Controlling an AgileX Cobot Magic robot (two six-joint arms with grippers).
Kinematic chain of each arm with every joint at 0, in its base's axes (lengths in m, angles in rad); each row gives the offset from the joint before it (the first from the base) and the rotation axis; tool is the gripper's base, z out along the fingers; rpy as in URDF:
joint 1: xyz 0 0 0.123 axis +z
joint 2: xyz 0 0 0 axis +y
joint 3: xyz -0.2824 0 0.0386 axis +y
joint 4: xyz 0.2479 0 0.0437 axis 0.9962 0 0.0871
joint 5: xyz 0 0 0 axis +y
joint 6: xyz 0.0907 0 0.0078 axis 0.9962 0 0.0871
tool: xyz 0 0 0 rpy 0 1.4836 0
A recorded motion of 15 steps. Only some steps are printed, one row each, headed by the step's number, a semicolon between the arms.
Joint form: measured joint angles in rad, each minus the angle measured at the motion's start. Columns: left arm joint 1, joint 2, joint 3, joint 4, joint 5, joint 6; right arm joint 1, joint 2, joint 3, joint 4, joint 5, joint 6.
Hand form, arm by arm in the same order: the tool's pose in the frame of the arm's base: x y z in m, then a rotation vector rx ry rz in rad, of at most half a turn. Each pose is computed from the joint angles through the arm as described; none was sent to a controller.
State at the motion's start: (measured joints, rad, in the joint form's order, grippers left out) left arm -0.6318 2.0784 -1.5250 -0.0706 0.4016 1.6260; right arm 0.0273 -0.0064 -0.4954 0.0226 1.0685 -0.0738
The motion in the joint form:
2: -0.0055 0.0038 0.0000 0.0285 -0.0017 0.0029; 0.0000 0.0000 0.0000 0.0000 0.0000 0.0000
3: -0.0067 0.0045 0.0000 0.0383 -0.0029 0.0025; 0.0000 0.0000 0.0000 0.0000 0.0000 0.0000
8: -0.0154 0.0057 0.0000 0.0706 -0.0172 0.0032; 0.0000 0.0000 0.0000 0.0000 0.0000 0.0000
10: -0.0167 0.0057 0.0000 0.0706 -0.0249 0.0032; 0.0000 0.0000 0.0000 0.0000 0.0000 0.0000
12: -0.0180 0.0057 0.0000 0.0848 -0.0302 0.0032; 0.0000 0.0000 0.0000 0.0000 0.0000 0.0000
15: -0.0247 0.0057 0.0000 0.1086 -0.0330 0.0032; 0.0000 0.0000 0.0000 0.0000 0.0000 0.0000
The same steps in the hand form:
2: 0.3720 -0.2773 0.1867 2.2306 1.0888 0.3982; -0.0057 0.0017 0.2753 -0.1048 2.0474 -0.0019
3: 0.3720 -0.2775 0.1865 2.2364 1.0800 0.4060; -0.0057 0.0017 0.2753 -0.1048 2.0474 -0.0019
8: 0.3711 -0.2805 0.1868 2.2484 1.0382 0.4359; -0.0057 0.0017 0.2753 -0.1048 2.0474 -0.0019
10: 0.3712 -0.2813 0.1872 2.2422 1.0336 0.4391; -0.0057 0.0017 0.2753 -0.1048 2.0474 -0.0019
12: 0.3714 -0.2816 0.1875 2.2463 1.0184 0.4527; -0.0057 0.0017 0.2753 -0.1048 2.0474 -0.0019
15: 0.3701 -0.2836 0.1877 2.2601 0.9900 0.4706; -0.0057 0.0017 0.2753 -0.1048 2.0474 -0.0019

